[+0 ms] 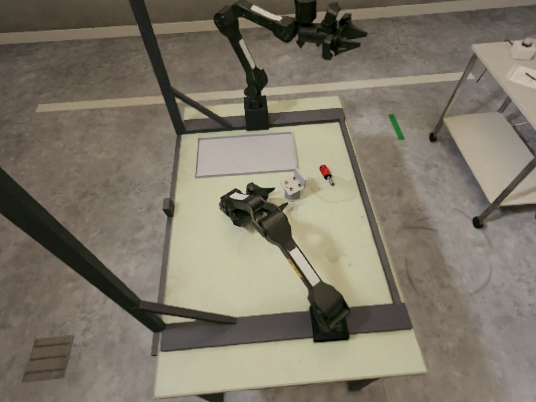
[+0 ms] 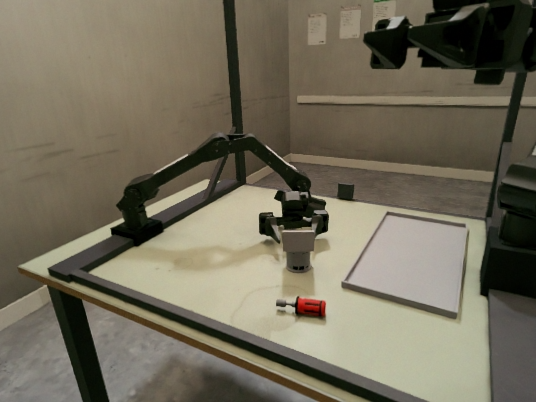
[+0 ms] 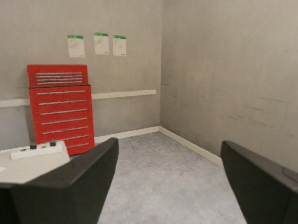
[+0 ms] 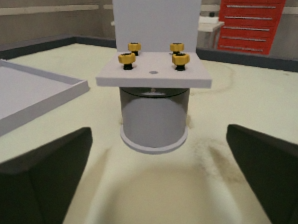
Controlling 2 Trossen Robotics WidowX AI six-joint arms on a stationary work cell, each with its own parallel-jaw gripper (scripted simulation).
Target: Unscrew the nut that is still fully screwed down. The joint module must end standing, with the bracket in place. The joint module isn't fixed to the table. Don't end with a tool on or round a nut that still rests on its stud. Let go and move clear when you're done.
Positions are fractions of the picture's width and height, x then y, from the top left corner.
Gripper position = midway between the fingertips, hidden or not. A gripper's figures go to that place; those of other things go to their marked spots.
Labels:
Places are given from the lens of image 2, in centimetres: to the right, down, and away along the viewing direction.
left gripper (image 2: 0.72, 0.09): 13, -18, 39
right gripper (image 2: 0.55, 0.60): 7, 10, 89
shallow grey tray (image 2: 0.78, 0.65): 36, 14, 85

